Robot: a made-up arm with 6 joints. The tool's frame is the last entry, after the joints. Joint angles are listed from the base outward.
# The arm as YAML. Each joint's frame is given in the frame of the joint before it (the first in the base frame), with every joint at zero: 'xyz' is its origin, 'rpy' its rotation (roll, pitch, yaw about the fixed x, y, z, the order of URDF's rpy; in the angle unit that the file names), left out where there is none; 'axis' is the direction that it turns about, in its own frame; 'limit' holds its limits. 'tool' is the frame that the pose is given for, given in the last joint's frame.
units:
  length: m
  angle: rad
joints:
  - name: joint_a
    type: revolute
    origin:
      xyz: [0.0, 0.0, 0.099]
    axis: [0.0, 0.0, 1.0]
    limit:
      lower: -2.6
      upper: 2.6
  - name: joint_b
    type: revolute
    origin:
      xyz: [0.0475, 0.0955, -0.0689]
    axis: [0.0, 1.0, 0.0]
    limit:
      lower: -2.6
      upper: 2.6
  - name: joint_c
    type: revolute
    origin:
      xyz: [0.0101, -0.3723, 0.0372]
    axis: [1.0, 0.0, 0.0]
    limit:
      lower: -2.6
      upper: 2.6
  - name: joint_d
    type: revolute
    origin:
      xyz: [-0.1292, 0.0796, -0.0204]
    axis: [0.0, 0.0, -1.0]
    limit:
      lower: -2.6
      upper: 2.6
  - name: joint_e
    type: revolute
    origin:
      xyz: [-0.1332, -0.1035, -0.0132]
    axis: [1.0, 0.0, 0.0]
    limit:
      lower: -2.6
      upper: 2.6
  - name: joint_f
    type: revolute
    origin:
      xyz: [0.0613, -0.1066, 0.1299]
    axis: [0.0, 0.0, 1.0]
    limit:
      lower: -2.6
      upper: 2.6
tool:
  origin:
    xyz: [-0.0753, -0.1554, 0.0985]
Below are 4 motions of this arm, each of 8 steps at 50 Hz.
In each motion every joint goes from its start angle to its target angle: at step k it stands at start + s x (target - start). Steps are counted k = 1, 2, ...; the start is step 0. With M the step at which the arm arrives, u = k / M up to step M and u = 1 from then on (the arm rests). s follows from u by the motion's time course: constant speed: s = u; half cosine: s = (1 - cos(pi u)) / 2; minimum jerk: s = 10 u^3 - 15 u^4 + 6 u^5.
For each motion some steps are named. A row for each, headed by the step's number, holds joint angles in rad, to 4 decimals.
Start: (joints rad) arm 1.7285 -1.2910 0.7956 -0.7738 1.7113 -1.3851
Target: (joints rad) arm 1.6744 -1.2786 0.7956 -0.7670 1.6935 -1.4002
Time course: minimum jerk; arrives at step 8
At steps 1, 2, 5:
1: 1.7276 -1.2908 0.7956 -0.7737 1.7110 -1.3853
2: 1.7229 -1.2897 0.7956 -0.7731 1.7095 -1.3867
5: 1.6893 -1.2820 0.7956 -0.7689 1.6984 -1.3960

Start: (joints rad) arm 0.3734 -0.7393 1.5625 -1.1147 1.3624 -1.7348
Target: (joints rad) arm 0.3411 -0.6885 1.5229 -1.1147 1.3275 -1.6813
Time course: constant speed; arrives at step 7
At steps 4, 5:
4: 0.3549 -0.7103 1.5399 -1.1147 1.3425 -1.7042
5: 0.3503 -0.7030 1.5342 -1.1147 1.3375 -1.6966

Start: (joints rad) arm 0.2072 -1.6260 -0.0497 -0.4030 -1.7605 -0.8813
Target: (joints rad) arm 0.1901 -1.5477 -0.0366 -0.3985 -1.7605 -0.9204
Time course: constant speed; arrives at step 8
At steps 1, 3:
1: 0.2051 -1.6162 -0.0481 -0.4024 -1.7605 -0.8862
3: 0.2008 -1.5966 -0.0448 -0.4013 -1.7605 -0.8960

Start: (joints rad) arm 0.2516 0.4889 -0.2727 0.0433 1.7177 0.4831
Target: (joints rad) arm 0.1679 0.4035 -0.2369 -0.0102 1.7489 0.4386
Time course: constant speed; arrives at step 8
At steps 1, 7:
1: 0.2411 0.4782 -0.2682 0.0366 1.7216 0.4775
7: 0.1784 0.4142 -0.2414 -0.0035 1.7450 0.4442

